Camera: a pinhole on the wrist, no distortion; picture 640 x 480 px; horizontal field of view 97.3 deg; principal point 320.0 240.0 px. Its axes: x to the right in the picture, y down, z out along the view. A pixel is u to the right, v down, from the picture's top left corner.
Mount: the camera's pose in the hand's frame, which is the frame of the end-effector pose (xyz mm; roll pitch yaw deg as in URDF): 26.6 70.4 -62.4 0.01 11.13 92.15
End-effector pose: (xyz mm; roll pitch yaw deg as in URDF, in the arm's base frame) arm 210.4 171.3 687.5 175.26 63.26 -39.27
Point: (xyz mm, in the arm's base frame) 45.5 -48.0 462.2
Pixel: outside the picture
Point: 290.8 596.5 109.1
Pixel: outside the picture
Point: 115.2 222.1 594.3
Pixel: 170 230
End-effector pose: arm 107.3 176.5 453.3 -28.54 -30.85 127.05
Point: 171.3 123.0 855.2
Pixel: 27 156
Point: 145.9 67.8 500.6
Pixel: 101 434
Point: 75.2 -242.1 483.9
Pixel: 338 451
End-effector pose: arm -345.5 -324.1 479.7 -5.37 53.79 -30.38
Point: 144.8 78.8 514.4
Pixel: 619 175
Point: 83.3 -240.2 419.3
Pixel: 420 59
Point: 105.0 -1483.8 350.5
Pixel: outside the picture
